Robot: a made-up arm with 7 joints. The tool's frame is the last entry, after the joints. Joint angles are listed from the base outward.
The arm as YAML. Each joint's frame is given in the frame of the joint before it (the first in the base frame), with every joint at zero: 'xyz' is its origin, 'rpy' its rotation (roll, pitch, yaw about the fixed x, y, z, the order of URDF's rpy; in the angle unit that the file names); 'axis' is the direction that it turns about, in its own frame. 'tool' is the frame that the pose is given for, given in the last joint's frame.
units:
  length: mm
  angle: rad
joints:
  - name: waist
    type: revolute
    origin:
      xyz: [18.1, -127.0, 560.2]
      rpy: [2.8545, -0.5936, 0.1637]
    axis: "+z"
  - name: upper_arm
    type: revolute
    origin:
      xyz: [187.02, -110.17, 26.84]
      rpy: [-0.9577, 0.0, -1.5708]
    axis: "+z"
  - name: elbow
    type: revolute
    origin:
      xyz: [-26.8, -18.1, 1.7]
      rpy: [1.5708, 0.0, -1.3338]
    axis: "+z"
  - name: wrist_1
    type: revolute
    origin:
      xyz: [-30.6, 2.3, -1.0]
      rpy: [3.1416, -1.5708, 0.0]
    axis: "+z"
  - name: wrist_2
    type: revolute
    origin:
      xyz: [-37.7, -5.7, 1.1]
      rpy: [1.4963, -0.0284, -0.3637]
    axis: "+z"
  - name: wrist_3
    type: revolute
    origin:
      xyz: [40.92, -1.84, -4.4]
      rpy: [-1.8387, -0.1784, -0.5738]
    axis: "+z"
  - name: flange
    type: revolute
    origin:
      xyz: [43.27, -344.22, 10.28]
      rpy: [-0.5, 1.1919, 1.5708]
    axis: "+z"
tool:
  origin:
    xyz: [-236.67, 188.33, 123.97]
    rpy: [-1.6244, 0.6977, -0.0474]
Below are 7 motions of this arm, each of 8 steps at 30 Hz.
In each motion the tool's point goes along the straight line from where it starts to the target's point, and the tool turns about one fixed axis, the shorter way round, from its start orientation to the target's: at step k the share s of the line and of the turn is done. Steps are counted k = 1, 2, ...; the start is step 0. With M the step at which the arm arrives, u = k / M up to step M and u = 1 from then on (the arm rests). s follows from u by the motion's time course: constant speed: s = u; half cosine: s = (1 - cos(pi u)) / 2; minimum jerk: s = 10 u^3 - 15 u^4 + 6 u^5.
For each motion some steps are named. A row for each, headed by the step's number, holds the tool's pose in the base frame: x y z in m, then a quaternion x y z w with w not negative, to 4 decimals.
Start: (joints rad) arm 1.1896 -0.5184 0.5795 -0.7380 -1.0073 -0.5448 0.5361
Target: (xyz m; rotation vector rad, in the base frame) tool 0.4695 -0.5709 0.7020 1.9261 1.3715 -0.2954
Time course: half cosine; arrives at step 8
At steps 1, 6, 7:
1: 0.3878 -0.6443 0.6300 0.8292 0.4531 -0.0615 0.3214
6: 0.4571 -0.5821 0.6910 0.7637 0.5228 -0.1071 0.3633
7: 0.4663 -0.5738 0.6992 0.7542 0.5316 -0.1131 0.3685

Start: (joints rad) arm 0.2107 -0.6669 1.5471 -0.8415 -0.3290 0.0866 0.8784
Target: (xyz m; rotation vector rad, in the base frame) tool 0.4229 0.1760 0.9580 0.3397 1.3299 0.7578
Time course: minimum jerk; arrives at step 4
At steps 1, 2, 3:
1: 0.4546 0.1716 0.9403 0.1667 0.6285 0.3165 0.6906
2: 0.4406 0.1735 0.9481 0.1607 0.6156 0.3275 0.6985
3: 0.4266 0.1755 0.9560 0.1546 0.6024 0.3384 0.7062

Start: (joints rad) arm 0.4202 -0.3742 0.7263 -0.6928 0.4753 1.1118 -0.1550
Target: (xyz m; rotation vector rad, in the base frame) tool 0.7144 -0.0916 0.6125 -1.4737 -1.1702 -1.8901
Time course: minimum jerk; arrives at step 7
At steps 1, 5, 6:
1: 0.7155 -0.0962 0.6791 -0.5033 -0.4448 -0.7146 0.1955
5: 0.7146 -0.0923 0.6224 -0.5322 -0.4293 -0.6928 0.2292
6: 0.7144 -0.0917 0.6141 -0.5363 -0.4269 -0.6895 0.2341

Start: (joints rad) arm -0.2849 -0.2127 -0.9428 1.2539 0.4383 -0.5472 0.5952
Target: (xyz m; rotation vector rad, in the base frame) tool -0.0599 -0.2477 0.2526 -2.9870 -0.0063 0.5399
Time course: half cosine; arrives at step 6
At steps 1, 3, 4, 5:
1: -0.0240 -0.1759 0.1828 -0.9829 0.0184 0.0975 0.1553
3: -0.0406 -0.2092 0.2152 -0.9849 0.0089 0.1350 0.1081
4: -0.0503 -0.2284 0.2339 -0.9844 0.0034 0.1564 0.0806
5: -0.0573 -0.2425 0.2476 -0.9832 -0.0006 0.1719 0.0605

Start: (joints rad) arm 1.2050 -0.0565 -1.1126 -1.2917 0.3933 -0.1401 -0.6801
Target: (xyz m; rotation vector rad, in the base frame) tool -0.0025 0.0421 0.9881 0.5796 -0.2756 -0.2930
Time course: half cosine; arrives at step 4
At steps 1, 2, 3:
1: 0.0122 0.0339 1.0022 0.2827 -0.1038 -0.1485 0.9419
2: 0.0061 0.0373 0.9964 0.2832 -0.1167 -0.1464 0.9406
3: 0.0000 0.0407 0.9905 0.2837 -0.1296 -0.1444 0.9391

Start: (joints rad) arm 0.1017 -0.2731 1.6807 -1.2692 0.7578 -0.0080 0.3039
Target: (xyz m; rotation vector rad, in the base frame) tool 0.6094 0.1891 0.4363 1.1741 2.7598 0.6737
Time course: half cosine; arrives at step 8
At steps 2, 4, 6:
2: 0.6021 0.1252 0.3725 0.3843 0.9160 0.0940 0.0664
4: 0.6051 0.1517 0.3989 0.3841 0.9101 0.1461 0.0530
6: 0.6082 0.1781 0.4253 0.3826 0.9016 0.1978 0.0395

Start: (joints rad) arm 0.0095 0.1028 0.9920 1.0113 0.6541 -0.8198 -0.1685
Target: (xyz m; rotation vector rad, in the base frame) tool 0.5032 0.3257 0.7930 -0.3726 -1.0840 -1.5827
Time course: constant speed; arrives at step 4
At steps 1, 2, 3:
1: 0.4904 0.3358 0.7916 -0.1448 -0.4600 -0.6596 0.5765
2: 0.4947 0.3324 0.7921 -0.1492 -0.4599 -0.6635 0.5709
3: 0.4989 0.3291 0.7925 -0.1536 -0.4599 -0.6674 0.5652

